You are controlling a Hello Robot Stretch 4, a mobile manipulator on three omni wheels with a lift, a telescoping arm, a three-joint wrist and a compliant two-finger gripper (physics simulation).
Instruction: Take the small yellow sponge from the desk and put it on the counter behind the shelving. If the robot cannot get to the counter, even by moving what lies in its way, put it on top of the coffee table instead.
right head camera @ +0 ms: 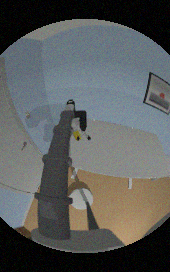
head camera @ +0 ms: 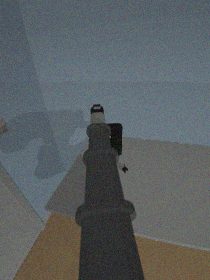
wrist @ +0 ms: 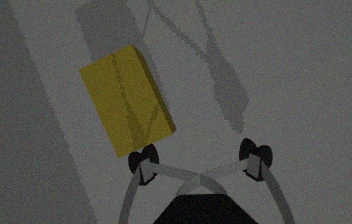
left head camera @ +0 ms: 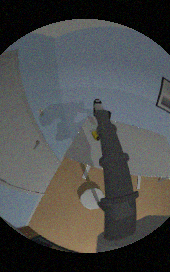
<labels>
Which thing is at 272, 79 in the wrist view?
A grey desk.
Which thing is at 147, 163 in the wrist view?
My gripper.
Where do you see a grey desk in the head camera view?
At 160, 182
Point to a small yellow sponge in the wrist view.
121, 86
</labels>
